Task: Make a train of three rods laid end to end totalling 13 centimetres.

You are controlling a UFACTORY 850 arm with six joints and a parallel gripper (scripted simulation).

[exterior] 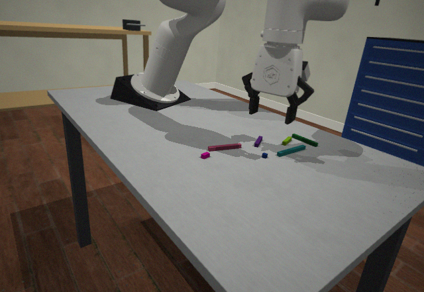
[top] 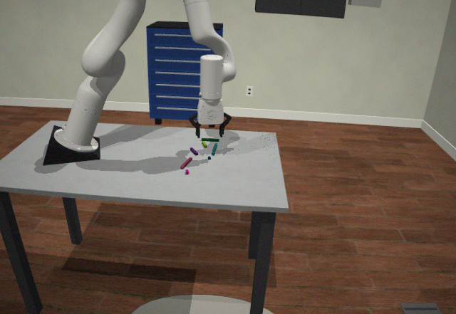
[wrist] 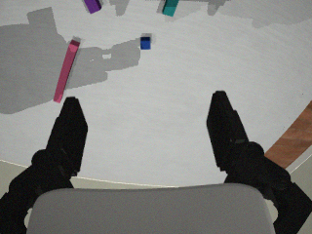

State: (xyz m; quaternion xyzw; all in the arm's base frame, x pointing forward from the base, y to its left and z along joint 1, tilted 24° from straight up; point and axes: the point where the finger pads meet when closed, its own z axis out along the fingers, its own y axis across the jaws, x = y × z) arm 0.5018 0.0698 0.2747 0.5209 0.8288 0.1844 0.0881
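Now: the magenta rod 14 cm to the right of my hand, 11 cm below it and 4 cm behind it. Also, from my hand: purple rod (11 cm below, 8 cm behind, 4 cm to the left); blue rod (11 cm below); turquoise rod (11 cm below, 9 cm to the left).
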